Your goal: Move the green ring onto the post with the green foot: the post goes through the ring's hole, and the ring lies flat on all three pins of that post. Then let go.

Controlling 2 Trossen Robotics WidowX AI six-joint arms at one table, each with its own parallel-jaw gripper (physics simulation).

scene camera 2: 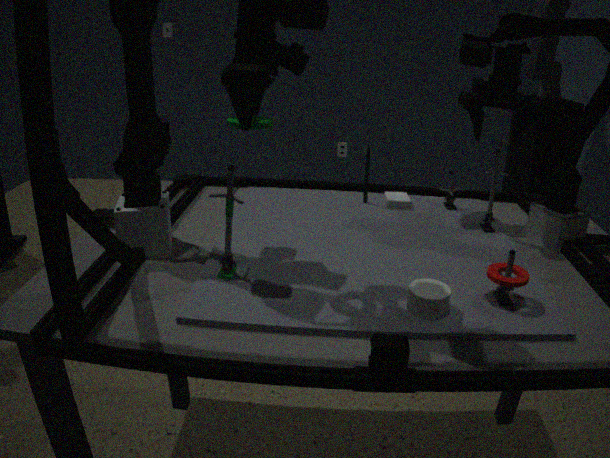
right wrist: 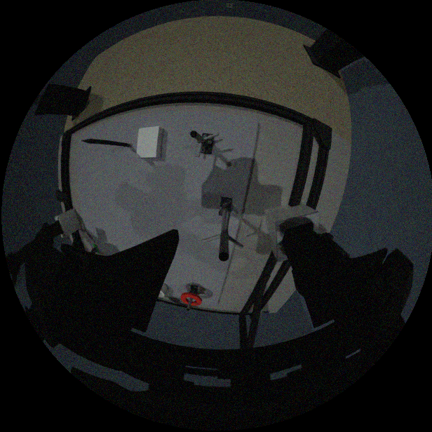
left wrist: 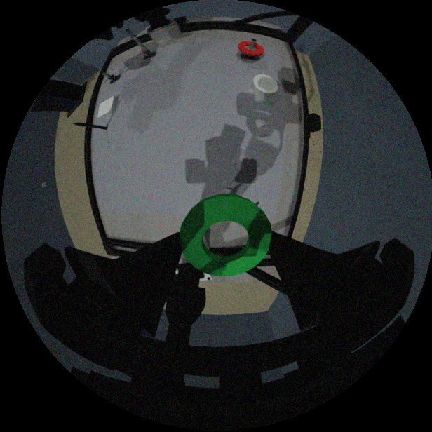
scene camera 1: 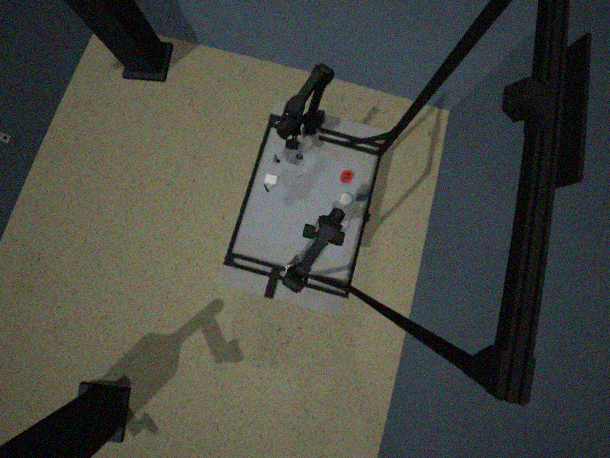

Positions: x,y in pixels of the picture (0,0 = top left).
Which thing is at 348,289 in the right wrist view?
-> My right gripper.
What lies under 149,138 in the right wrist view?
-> A white box.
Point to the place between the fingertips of my left gripper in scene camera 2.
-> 249,125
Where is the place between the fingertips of my left gripper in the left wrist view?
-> At 225,237
